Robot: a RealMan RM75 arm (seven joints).
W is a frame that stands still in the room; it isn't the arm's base.
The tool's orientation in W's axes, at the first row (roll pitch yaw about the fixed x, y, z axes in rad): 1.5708 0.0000 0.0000
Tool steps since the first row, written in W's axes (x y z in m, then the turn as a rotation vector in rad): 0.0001 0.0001 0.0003 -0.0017 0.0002 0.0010; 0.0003 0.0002 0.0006 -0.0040 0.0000 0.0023; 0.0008 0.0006 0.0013 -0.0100 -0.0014 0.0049; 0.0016 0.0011 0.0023 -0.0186 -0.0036 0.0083; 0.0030 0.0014 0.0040 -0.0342 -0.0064 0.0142; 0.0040 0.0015 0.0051 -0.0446 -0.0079 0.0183; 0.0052 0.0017 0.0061 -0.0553 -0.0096 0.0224; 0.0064 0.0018 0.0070 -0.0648 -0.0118 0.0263; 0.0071 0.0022 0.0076 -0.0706 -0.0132 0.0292; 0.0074 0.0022 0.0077 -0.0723 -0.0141 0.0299; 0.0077 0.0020 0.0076 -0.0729 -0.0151 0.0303; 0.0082 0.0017 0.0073 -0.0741 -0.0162 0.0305; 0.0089 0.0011 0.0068 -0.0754 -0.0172 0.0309
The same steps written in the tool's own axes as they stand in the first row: 0.0001 0.0003 -0.0001 -0.0017 0.0010 -0.0002; 0.0003 0.0006 -0.0002 -0.0040 0.0023 0.0000; 0.0008 0.0013 -0.0006 -0.0100 0.0049 0.0014; 0.0016 0.0023 -0.0011 -0.0186 0.0083 0.0036; 0.0030 0.0040 -0.0014 -0.0342 0.0142 0.0064; 0.0040 0.0051 -0.0015 -0.0446 0.0183 0.0079; 0.0052 0.0061 -0.0017 -0.0553 0.0224 0.0096; 0.0064 0.0070 -0.0018 -0.0648 0.0263 0.0118; 0.0071 0.0076 -0.0022 -0.0706 0.0292 0.0132; 0.0074 0.0077 -0.0022 -0.0723 0.0299 0.0141; 0.0077 0.0076 -0.0020 -0.0729 0.0303 0.0151; 0.0082 0.0073 -0.0017 -0.0741 0.0305 0.0162; 0.0089 0.0068 -0.0011 -0.0754 0.0309 0.0172
